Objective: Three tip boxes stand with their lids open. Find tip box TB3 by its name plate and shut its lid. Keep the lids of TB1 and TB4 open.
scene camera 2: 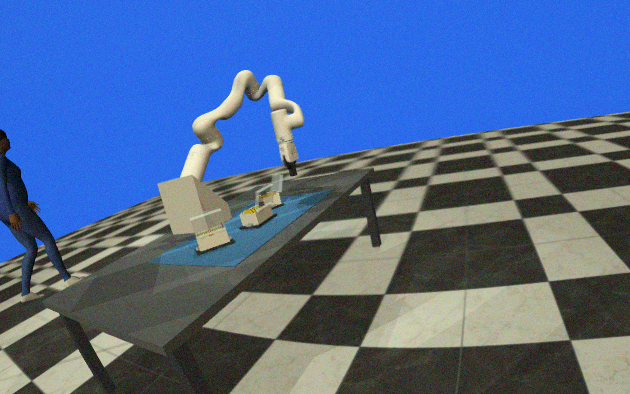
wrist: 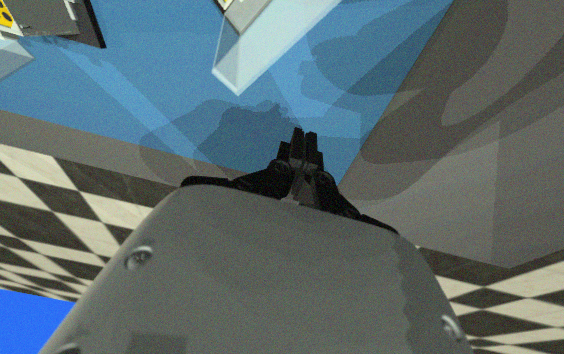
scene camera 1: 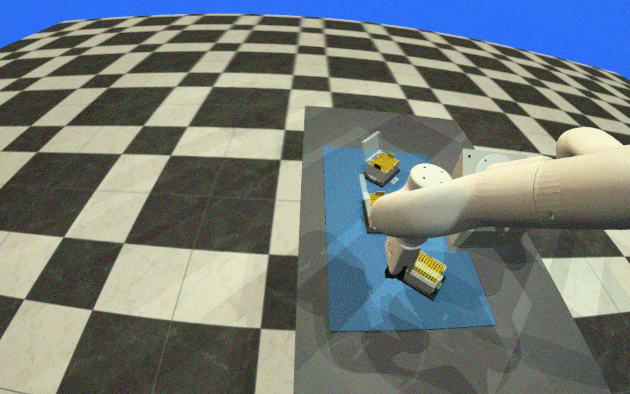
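Observation:
TB3 (scene camera 1: 422, 285) (scene camera 2: 214, 241) is the box at the near end of the mat in scene camera 1. Its clear lid (scene camera 2: 205, 215) (wrist: 272, 52) stands open. The middle box, TB4 (scene camera 2: 257, 217) (wrist: 47, 17), has its lid (scene camera 1: 364, 189) (wrist: 11, 57) open; the arm partly hides it in scene camera 1. The far box, TB1 (scene camera 1: 381, 175) (scene camera 2: 273, 200), has its lid (scene camera 1: 371, 146) (scene camera 2: 277, 183) open. No name plate is readable. My gripper (scene camera 1: 393, 273) (scene camera 2: 293, 174) (wrist: 299, 146) is shut and empty, above the mat on TB3's lid side, apart from the lid.
The blue mat (scene camera 1: 350, 300) (scene camera 2: 225, 260) lies on the grey table (scene camera 1: 320, 360) (scene camera 2: 125, 300). The arm's base block (scene camera 1: 467, 175) (scene camera 2: 182, 205) stands beside the mat. A person (scene camera 2: 20, 210) in blue stands behind the table in scene camera 2.

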